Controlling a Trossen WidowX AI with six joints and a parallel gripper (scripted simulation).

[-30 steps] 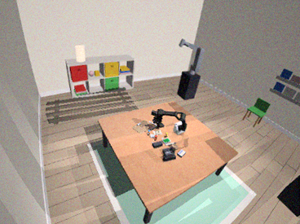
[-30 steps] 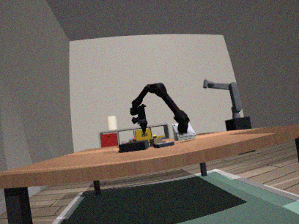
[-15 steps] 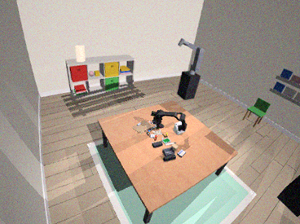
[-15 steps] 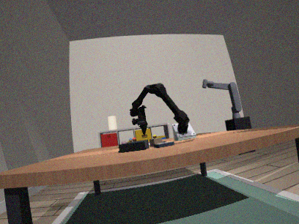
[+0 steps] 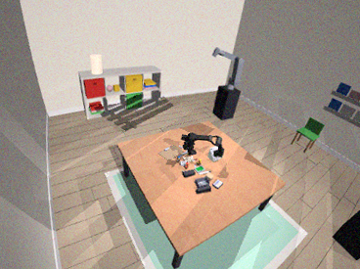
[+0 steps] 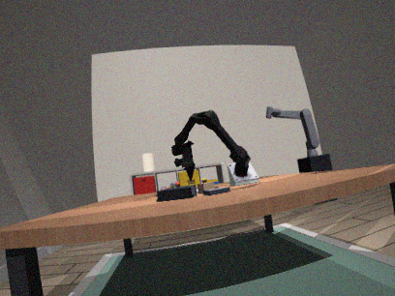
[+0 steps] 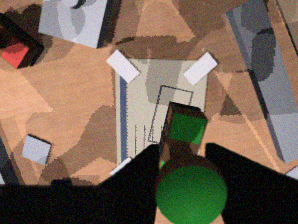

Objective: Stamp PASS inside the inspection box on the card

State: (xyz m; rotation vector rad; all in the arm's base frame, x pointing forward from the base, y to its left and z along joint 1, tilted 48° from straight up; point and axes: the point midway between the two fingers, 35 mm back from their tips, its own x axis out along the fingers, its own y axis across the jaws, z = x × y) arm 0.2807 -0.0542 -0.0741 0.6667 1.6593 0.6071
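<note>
My gripper tip is 1 cm past the pale card, 1 cm to the right of it and 7 cm above it. Round my gripper tip: grey block (9 cm ahead, 5 cm to the left, 5 cm below); then PASS stamp (right at my gripper tip); then grey strip (1 cm ahead, 8 cm to the right, 6 cm below).
</note>
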